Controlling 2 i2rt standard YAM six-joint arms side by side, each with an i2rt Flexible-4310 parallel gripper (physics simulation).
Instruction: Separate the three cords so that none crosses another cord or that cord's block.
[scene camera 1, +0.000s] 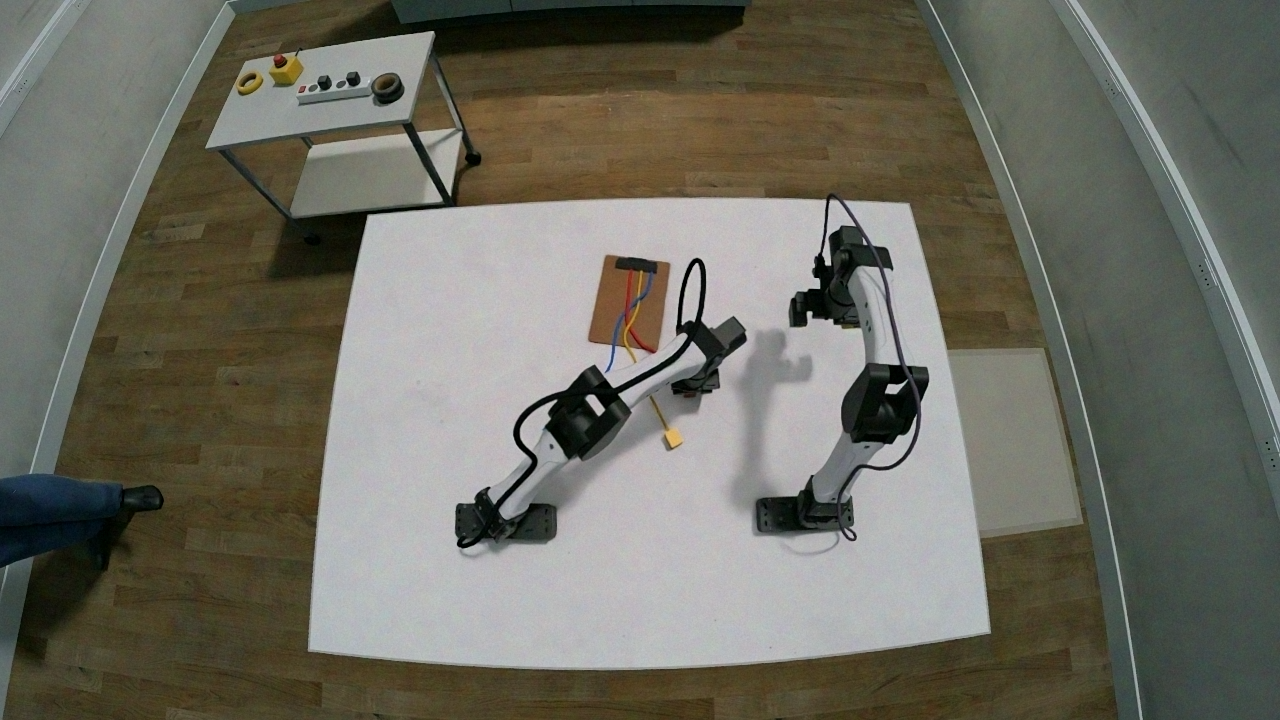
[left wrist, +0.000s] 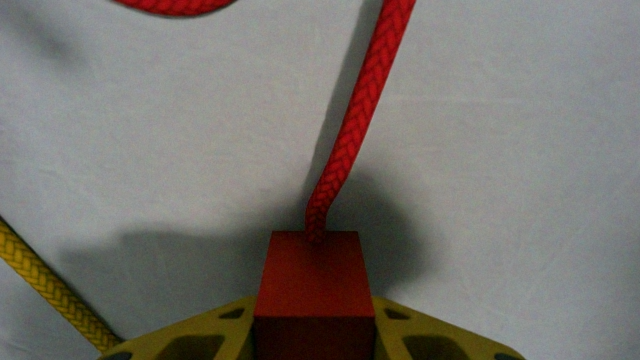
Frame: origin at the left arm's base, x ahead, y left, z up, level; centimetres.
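Seen in the pictures: left gripper, fingertip midpoint: (scene camera 1: 689, 388) (left wrist: 314, 310); right gripper, fingertip midpoint: (scene camera 1: 819, 325); left arm's base at its link origin: (scene camera 1: 503, 521); right arm's base at its link origin: (scene camera 1: 806, 512).
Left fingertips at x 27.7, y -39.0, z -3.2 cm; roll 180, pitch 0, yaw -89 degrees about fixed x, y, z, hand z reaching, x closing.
Note:
Pixels of each thing's top centre, then the offset from my left fingertips to it. "pt": a spot on its surface instead. Level surfaces: height alone.
- red block at a spot on its surface: (left wrist: 314, 280) pt dx +1.8, dy +0.0, dz +0.7 cm
- yellow block at its top centre: (scene camera 1: 673, 437) dx -10.9, dy +4.0, dz +1.4 cm
- brown board at a spot on its surface: (scene camera 1: 604, 308) pt dx +20.3, dy +18.4, dz -1.4 cm
- white table at its surface level: dz -1.8 cm
The red (scene camera 1: 628, 291) (left wrist: 367, 95), yellow (scene camera 1: 659, 413) (left wrist: 50, 285) and blue (scene camera 1: 614, 344) cords run from the black holder (scene camera 1: 635, 265). Over the brown board, blue crosses yellow and red, and red and yellow cross lower down. My left gripper (scene camera 1: 689, 394) (left wrist: 314, 310) is shut on the red block (left wrist: 314, 280), close above the table, right of the yellow cord in scene camera 1. The yellow block (scene camera 1: 673, 438) lies below it. The left arm hides the blue block and part of the cords. My right gripper (scene camera 1: 848, 325) hangs above the table's right; its fingers are mostly hidden.
The brown board (scene camera 1: 604, 308) lies on the white table (scene camera 1: 429, 295) above the left arm. The left forearm (scene camera 1: 666, 367) reaches over the cords. The right arm (scene camera 1: 872, 308) stands apart at the right. A white cart (scene camera 1: 259, 125) stands beyond the table's upper left corner.

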